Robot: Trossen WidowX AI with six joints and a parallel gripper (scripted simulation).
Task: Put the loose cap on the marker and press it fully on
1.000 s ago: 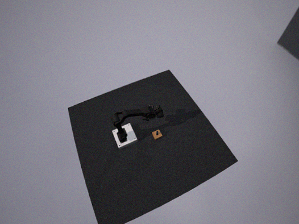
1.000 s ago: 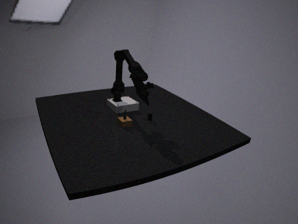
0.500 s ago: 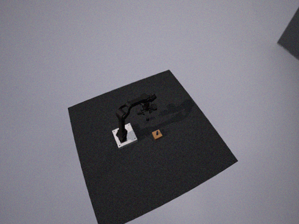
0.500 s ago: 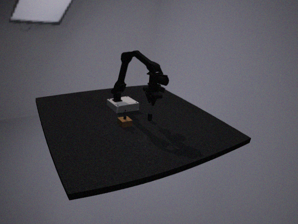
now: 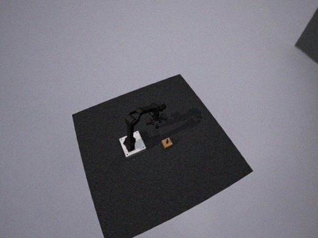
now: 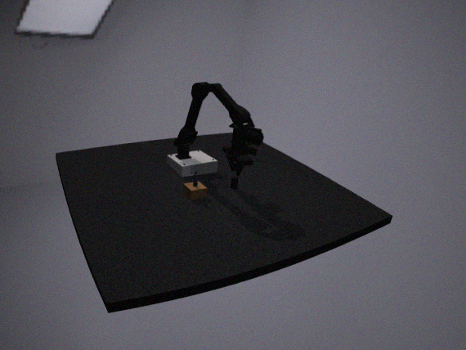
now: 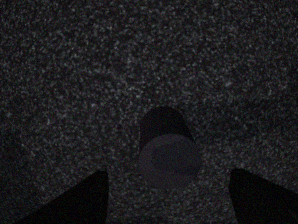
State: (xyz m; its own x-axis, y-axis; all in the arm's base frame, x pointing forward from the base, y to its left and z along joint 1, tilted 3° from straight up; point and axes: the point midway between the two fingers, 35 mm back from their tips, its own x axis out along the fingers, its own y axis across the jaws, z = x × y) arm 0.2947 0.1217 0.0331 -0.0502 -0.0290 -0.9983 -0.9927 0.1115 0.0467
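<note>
Now: the marker cap 40 mm below my gripper tip. Round my gripper tip: holder block 200 mm to the right, 50 mm below, 20 mm ahead.
</note>
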